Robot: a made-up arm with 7 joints.
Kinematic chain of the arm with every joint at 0, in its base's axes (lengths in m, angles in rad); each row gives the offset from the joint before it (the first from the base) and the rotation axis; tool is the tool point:
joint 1: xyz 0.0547 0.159 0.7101 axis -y
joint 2: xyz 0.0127 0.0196 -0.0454 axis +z
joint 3: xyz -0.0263 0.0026 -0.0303 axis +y
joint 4: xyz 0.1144 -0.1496 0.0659 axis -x
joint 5: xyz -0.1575 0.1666 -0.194 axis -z
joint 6: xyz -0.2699 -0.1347 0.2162 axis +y
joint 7: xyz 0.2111 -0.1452 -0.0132 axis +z
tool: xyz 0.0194 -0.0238 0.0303
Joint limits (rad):
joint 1: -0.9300..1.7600
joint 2: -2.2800..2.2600
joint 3: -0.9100..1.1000
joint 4: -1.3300..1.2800
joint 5: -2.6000..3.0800
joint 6: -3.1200..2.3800
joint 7: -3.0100..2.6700
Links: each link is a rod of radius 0.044 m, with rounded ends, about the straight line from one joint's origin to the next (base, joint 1, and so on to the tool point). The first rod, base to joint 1, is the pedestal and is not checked.
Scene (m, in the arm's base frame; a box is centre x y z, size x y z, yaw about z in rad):
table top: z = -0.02
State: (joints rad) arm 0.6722 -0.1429 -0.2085 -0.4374 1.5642 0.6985 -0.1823
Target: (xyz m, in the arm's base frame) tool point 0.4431 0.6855 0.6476
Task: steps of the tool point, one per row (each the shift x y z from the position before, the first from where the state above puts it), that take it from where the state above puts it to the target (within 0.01 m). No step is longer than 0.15 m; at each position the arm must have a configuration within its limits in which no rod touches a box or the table.
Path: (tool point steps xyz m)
1: 0.1075 0.0910 -0.0364
2: 0.1163 0.0813 0.0027
3: 0.1142 0.0661 0.0355
4: 0.1050 0.0481 0.0595
5: 0.0921 0.0294 0.0741
6: 0.0786 0.0111 0.0803

